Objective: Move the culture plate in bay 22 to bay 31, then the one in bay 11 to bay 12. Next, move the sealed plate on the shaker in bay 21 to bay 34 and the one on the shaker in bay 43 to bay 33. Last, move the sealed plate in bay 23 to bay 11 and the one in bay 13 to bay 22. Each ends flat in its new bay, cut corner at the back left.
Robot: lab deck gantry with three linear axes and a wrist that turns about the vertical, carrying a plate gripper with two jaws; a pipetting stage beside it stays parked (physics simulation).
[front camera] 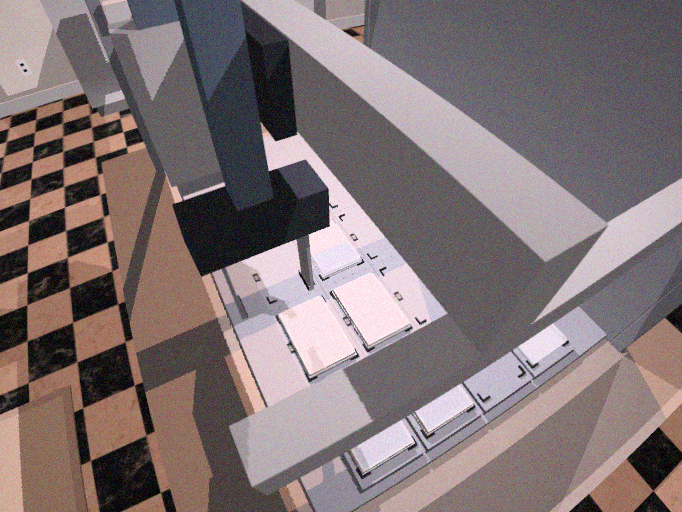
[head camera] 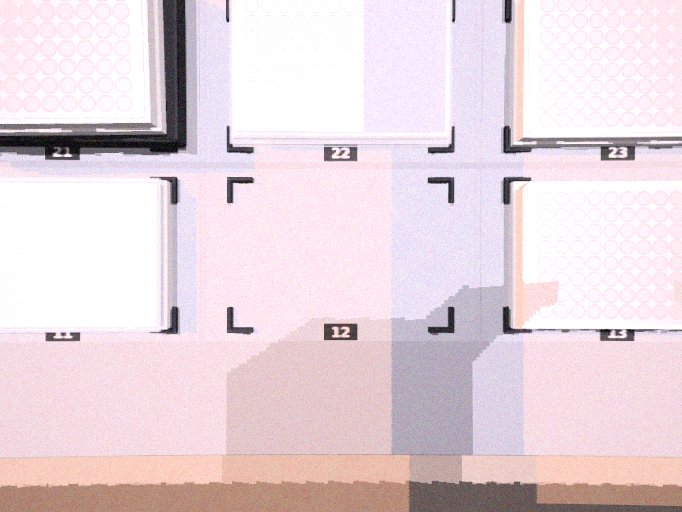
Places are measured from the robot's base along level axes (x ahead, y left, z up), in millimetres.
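Pixels of known places: gripper, fingertip midpoint: (front camera: 274, 294).
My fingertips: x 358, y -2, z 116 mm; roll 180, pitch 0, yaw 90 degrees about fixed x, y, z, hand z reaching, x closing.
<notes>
For each thing: its middle in the pictures, then the offset to it from my fingertips. "*": a spot on its surface instead.
- bay 22, surface spot: (head camera: 297, 71) * dy +147, dx -154, dz -101 mm
- bay 11, surface spot: (head camera: 77, 253) * dy +46, dx -275, dz -99 mm
- bay 21, surface spot: (head camera: 66, 66) * dy +138, dx -266, dz -79 mm
- bay 23, surface spot: (head camera: 600, 66) * dy +150, dx +14, dz -101 mm
- bay 13, surface spot: (head camera: 600, 236) (front camera: 316, 320) * dy +55, dx +15, dz -101 mm
My gripper (front camera: 277, 303) is open above bay 12, its jaws apart with no plate between them; it does not show in the head view. The culture plate in bay 22 (head camera: 297, 71) (front camera: 339, 261) lies flat; its back edge is out of the head view. The culture plate in bay 11 (head camera: 77, 253) lies flat at the left. The sealed plate in bay 21 (head camera: 66, 66) sits on its dark shaker (head camera: 180, 71). The sealed plates in bay 23 (head camera: 600, 66) (front camera: 371, 311) and bay 13 (head camera: 600, 236) (front camera: 316, 336) lie flat. The plate in bay 43 is hidden.
Black corner marks (head camera: 231, 190) frame bay 12. More white plates (front camera: 382, 446) (front camera: 443, 407) (front camera: 542, 344) stand along the right side in the front view. A thick grey rail (front camera: 429, 148) crosses that view, and the dark gripper body (front camera: 247, 234) covers the far left bays.
</notes>
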